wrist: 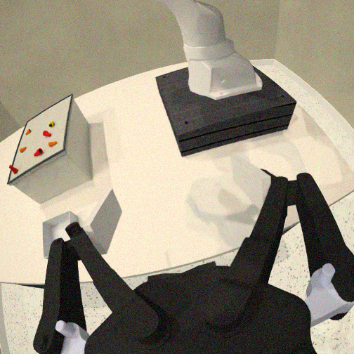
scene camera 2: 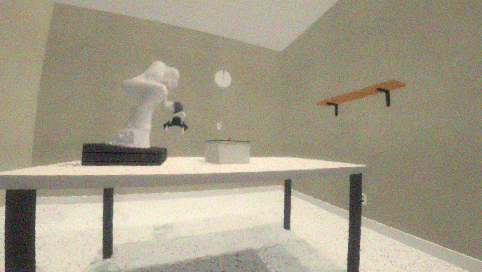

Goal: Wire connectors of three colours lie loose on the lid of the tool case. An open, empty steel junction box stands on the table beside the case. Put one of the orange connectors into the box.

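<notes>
The tool case (scene camera 2: 237, 153) (wrist: 77, 150) is a pale box with a dark-edged lid. On the lid in the wrist view lie three orange connectors (wrist: 52, 144) (wrist: 23, 149) (wrist: 28, 132), three red connectors (wrist: 46, 133) (wrist: 38, 152) (wrist: 13, 169) and a yellow connector (wrist: 51, 124). The grey junction box (wrist: 56, 226) stands beside the case, open at the top, with a raised grey panel on one side; a finger linkage hides part of it. I cannot make it out in the scene view. My gripper (scene camera 2: 176, 130) (wrist: 173, 184) is wide open and empty, above the table between base and case.
The robot's black base block (scene camera 2: 124, 155) (wrist: 230, 117) stands on the white table (scene camera 2: 300, 164) (wrist: 145, 200), across from the case. A wooden shelf (scene camera 2: 362, 93) is fixed to the right wall, and a round white disc (scene camera 2: 223, 78) is on the back wall.
</notes>
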